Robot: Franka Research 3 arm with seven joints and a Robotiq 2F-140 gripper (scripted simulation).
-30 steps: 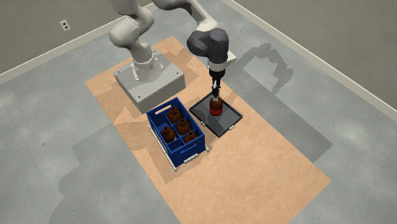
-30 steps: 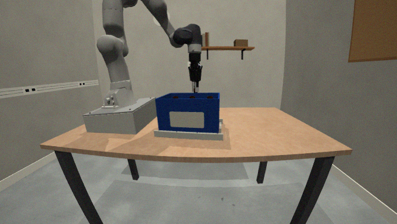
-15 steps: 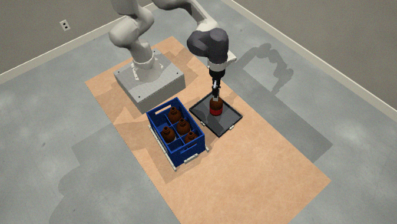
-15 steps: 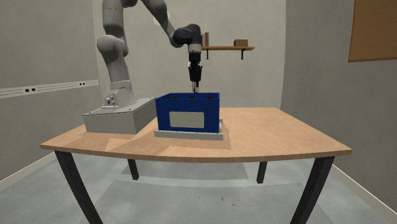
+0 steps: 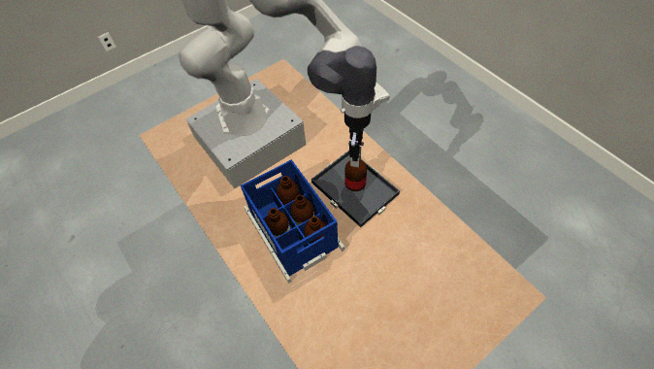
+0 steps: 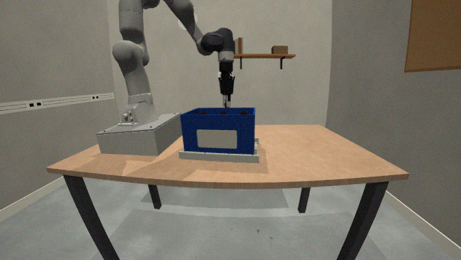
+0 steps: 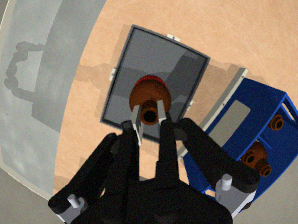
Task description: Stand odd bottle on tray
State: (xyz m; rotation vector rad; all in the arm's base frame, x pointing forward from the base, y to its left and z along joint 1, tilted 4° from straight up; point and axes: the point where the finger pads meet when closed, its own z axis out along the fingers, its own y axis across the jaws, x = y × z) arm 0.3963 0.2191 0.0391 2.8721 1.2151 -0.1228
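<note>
My hand is 8 cm above the bottle. From my hand the other things lie so: blue crate 3 cm ahead, 27 cm to the right, 11 cm below; then dark grey tray 18 cm below.
</note>
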